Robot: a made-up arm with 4 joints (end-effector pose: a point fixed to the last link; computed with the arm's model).
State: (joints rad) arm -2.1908 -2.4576 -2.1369 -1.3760
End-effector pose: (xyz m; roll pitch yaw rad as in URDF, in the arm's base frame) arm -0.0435 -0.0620 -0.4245 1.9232 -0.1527 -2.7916
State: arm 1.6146 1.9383 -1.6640 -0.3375
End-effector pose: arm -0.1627 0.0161 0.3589 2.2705 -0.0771 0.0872
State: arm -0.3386 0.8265 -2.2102 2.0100
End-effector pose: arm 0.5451 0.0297 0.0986 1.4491 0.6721 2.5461
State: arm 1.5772 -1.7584 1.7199 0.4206
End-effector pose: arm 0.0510 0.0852 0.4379 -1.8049 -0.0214 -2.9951
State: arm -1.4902 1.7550 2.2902 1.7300
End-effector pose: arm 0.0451 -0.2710 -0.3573 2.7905 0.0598 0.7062
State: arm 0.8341 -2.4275 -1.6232 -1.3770
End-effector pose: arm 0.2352 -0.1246 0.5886 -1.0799 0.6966 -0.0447
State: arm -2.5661 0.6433 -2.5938 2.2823
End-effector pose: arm -0.3328 0.0511 -0.3659 -2.8706 -0.9419 1.0561
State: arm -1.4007 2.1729 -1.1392 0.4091
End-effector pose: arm 0.1665 -0.0380 -0.1948 -1.3616 -0.0798 -2.7885
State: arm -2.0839 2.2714 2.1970 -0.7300
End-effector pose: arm 0.0189 -0.2052 -0.0014 -1.0870 0.8138 0.7107
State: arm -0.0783 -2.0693 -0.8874 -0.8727
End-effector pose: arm 0.4896 -0.1282 0.0502 0.9766 0.8472 2.1486
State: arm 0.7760 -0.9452 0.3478 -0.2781
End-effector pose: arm 0.3780 -0.0820 0.3259 -0.5406 -0.6801 1.3712
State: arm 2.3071 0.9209 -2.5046 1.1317
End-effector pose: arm -0.4184 -0.1181 0.3858 -0.5002 -0.0390 0.6952
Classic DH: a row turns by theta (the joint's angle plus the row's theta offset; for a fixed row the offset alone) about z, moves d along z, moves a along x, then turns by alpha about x. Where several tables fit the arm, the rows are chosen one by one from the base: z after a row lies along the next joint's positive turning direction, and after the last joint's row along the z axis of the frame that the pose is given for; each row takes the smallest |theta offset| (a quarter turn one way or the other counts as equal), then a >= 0, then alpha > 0; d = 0 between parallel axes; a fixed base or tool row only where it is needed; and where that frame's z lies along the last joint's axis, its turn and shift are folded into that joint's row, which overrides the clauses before.
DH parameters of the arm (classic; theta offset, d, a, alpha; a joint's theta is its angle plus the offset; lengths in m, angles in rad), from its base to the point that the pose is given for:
base (fixed): 0 0.1 0 1.5708
joint 1: 0 0.05 0.34 1.5708
joint 2: 0 -0.04 0.08 -1.5708
joint 3: -1.5708 -0.05 0.17 1.5708
joint 4: 1.5708 0.1 0.12 -1.5708
tool (fixed): 1.5708 0.09 0 0

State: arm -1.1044 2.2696 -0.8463 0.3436
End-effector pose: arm 0.2235 -0.0138 -0.1545 -1.0975 -0.0441 -2.6088
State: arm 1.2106 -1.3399 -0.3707 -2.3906
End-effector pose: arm 0.2891 -0.1574 0.2437 1.2391 -0.0720 1.1426
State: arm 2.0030 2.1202 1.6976 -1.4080
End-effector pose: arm -0.0196 -0.3302 0.2012 2.3845 0.3635 3.0259
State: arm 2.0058 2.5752 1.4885 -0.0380
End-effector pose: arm -0.0108 -0.0719 0.2813 0.6272 0.5040 -3.0912
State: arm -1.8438 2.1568 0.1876 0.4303
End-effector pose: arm -0.1040 -0.0288 -0.2117 -2.4272 -0.4926 -1.1917
